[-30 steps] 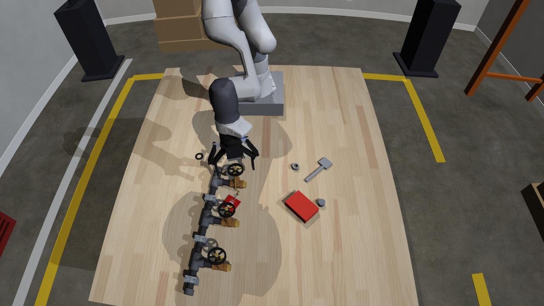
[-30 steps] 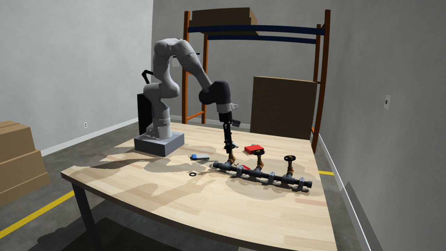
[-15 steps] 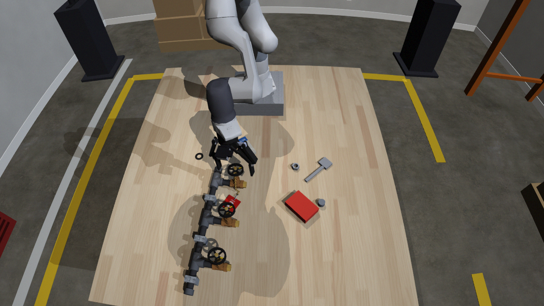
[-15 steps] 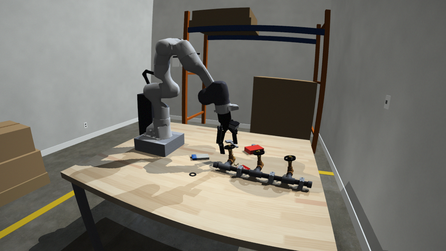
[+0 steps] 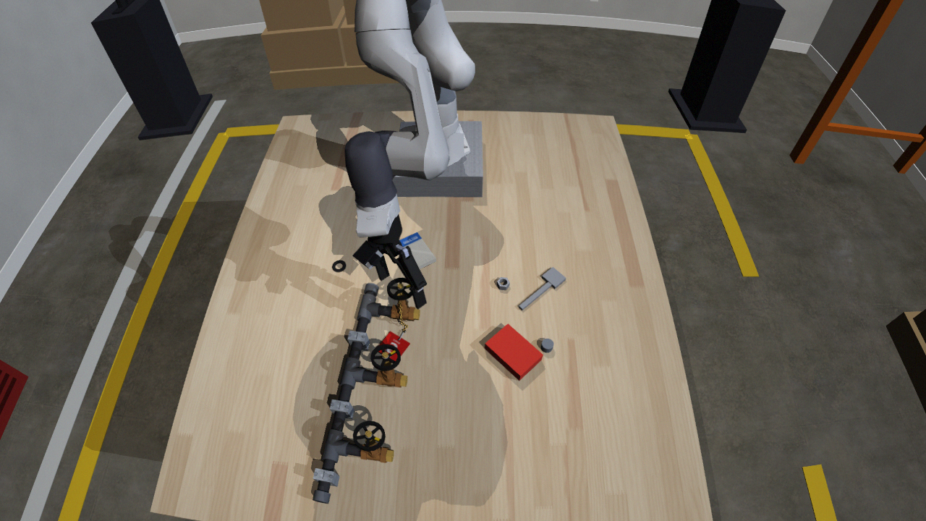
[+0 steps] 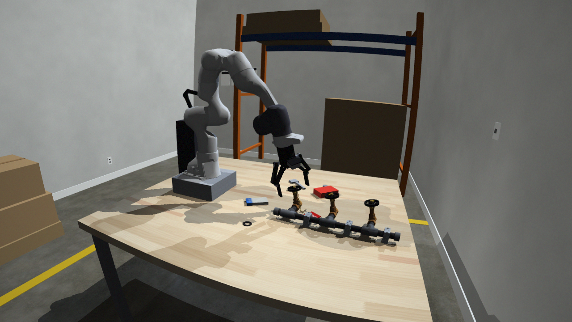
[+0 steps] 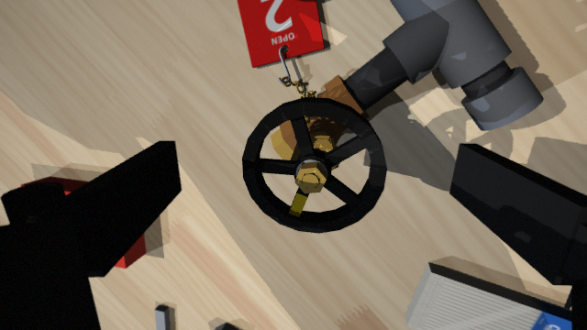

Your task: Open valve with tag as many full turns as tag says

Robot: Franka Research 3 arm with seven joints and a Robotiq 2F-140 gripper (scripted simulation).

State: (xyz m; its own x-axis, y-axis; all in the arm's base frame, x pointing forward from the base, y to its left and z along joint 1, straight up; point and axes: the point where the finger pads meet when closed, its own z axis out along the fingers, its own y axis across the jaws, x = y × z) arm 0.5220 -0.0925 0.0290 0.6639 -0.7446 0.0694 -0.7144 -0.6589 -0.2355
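Right now the red tag is 90 mm ahead of my hand, 20 mm to the right of it and 110 mm below it. Round my hand: blue-and-white box 200 mm behind, 20 mm to the left, 110 mm below; nut 80 mm behind, 260 mm to the left, 110 mm below; black washer 160 mm behind, 200 mm to the right, 120 mm below.
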